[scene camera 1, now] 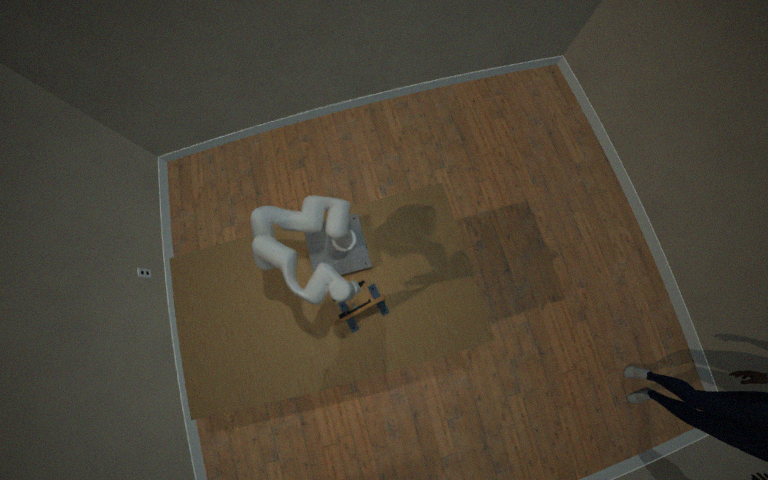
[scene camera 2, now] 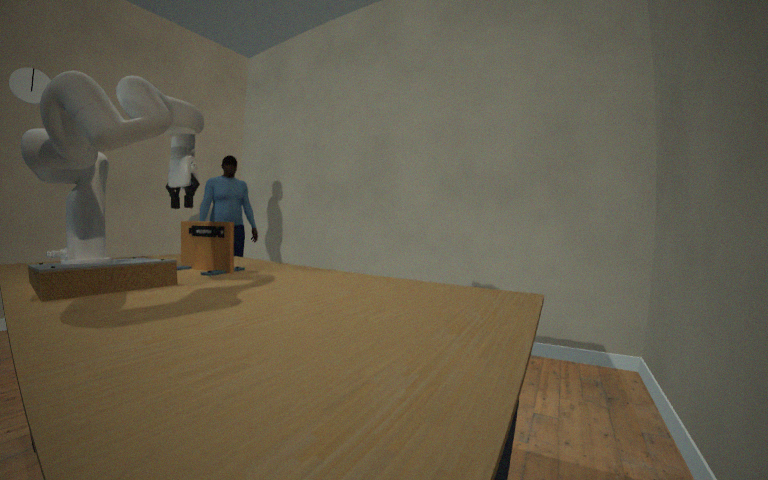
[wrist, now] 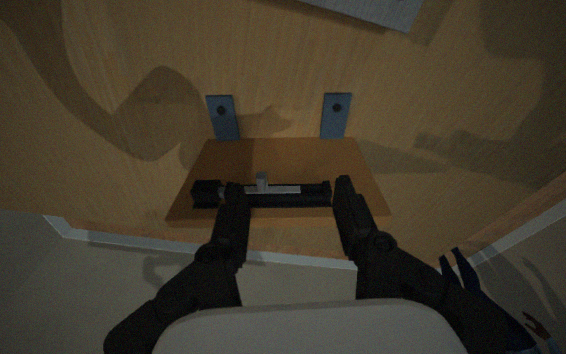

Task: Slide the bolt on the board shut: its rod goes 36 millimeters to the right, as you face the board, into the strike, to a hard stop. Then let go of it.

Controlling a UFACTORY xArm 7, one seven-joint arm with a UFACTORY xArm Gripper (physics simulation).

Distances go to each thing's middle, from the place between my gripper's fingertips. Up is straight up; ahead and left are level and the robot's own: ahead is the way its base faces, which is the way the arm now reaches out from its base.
Now: hand 13 cm above the orange-brown wooden board [scene camera 2: 214, 254], 9 cm short of it and 1 cm to the right of it.
